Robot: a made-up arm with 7 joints.
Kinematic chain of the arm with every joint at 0, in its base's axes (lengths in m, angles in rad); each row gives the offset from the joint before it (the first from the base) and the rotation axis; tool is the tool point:
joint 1: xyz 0 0 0.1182 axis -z
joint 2: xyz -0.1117 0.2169 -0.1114 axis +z
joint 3: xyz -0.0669 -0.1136 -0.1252 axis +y
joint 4: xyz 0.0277 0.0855 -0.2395 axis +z
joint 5: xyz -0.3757 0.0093 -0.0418 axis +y
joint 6: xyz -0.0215 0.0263 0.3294 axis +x
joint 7: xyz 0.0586 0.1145 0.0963 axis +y
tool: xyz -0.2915 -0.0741 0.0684
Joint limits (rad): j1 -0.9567..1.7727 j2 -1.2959..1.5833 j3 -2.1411..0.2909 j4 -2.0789..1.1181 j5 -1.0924..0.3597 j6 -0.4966..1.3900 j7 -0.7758..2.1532
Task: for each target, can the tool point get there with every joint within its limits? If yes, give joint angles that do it. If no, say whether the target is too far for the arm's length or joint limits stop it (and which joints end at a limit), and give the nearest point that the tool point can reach.
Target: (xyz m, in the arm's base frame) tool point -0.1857 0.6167 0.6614
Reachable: no: joint limits stop it (at a limit: joint 1, joint 4, joint 6) | nearest point -0.1836 0.6381 0.5766 | short by 0.087 m
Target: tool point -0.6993 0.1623 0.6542
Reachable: no: joint limits stop it (at a limit: joint 2, joint 4, joint 6) | nearest point -0.7193 0.1670 0.5799 | short by 0.077 m
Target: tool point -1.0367 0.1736 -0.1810
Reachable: yes | joints -0.6108 -0.3304 -0.4768 -0.3492 -0.3342 0.0505 0.5659
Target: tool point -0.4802 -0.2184 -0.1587
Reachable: yes | joints -0.3454 0.5779 -1.2762 0.5771 0.1812 -0.1512 1.5942
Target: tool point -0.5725 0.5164 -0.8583
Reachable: yes | joints 0.3581 0.7131 -1.2570 -0.3375 -0.8939 -0.2528 1.0113
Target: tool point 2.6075 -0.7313 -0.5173
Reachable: no: too far | nearest point 1.2406 -0.2466 -0.2810 | short by 1.469 m
